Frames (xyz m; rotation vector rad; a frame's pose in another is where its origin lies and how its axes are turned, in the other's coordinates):
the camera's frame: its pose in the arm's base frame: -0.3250 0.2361 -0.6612 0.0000 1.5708 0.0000
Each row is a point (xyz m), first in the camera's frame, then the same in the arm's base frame.
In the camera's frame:
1: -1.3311 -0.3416 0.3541
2: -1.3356 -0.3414 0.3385
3: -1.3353 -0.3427 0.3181
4: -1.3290 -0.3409 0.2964
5: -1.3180 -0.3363 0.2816
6: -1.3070 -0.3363 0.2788
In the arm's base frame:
1: 0.0291 -0.1055 0.6699
2: 0.0135 -0.1053 0.6744
3: -0.0069 -0.1066 0.6741
4: -0.0286 -0.1048 0.6678
5: -0.0434 -0.1002 0.6568
6: -0.0462 -0.1002 0.6458

